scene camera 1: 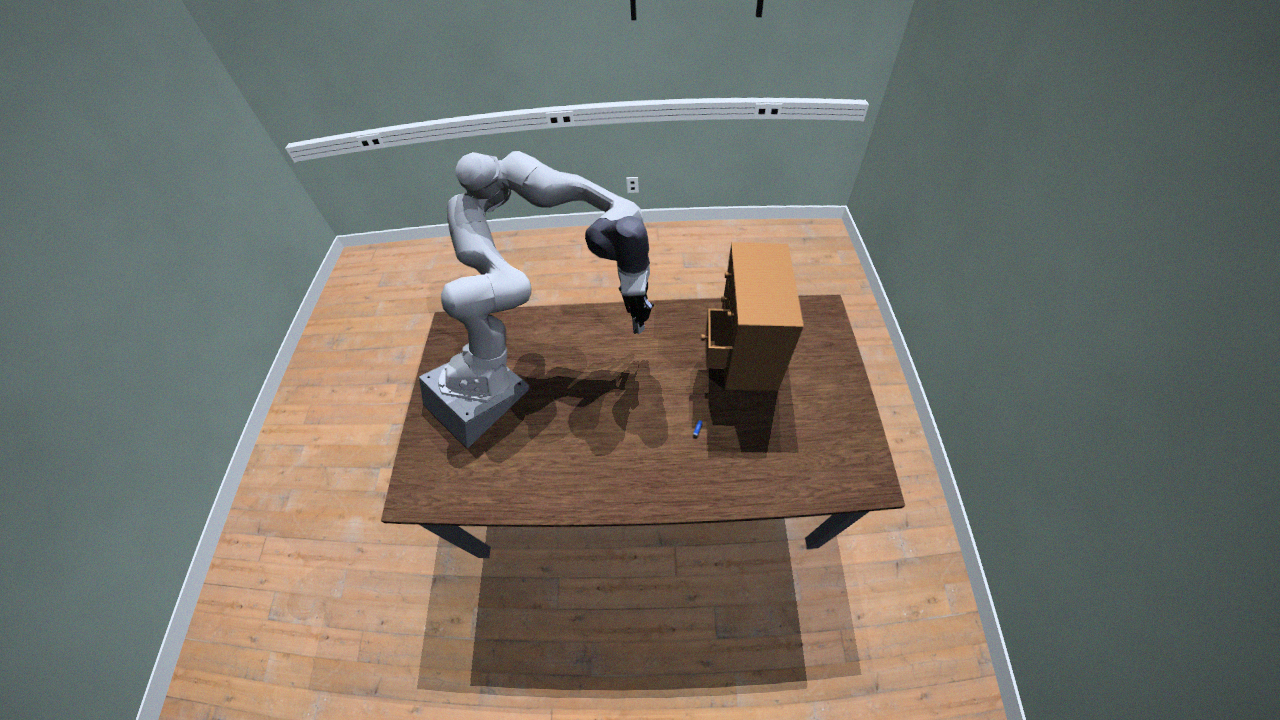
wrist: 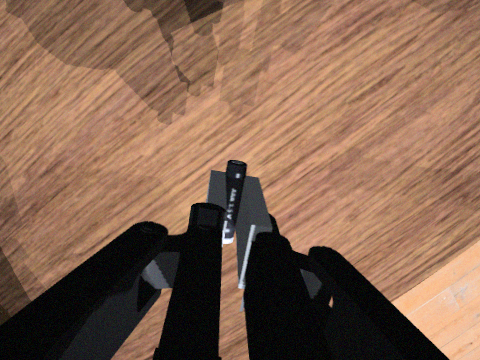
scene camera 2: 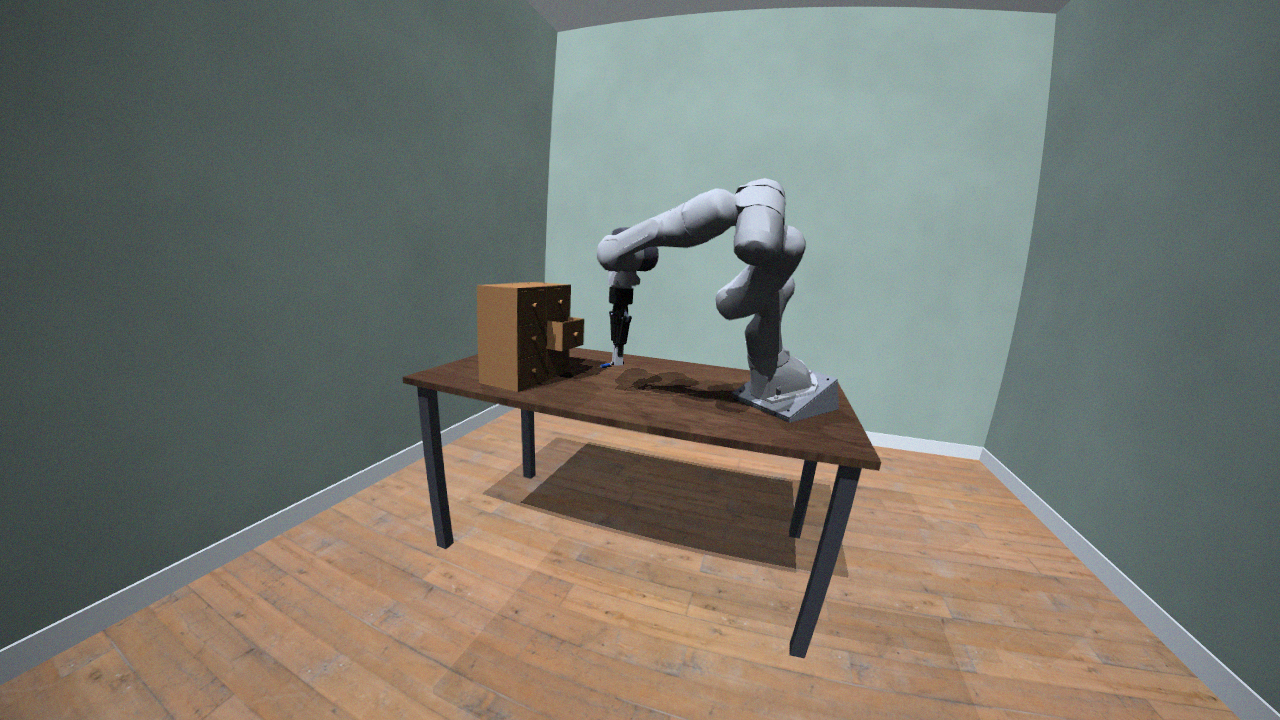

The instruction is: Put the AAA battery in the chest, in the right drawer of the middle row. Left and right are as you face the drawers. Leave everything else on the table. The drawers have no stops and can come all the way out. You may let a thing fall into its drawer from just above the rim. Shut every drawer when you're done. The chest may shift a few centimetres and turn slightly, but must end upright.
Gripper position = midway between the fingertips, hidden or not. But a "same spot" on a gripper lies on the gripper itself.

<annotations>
my gripper: scene camera 1; wrist; scene camera 2 617, 364
same spot on my gripper: point(wrist: 95, 304) = point(scene camera 1: 642, 314)
</annotations>
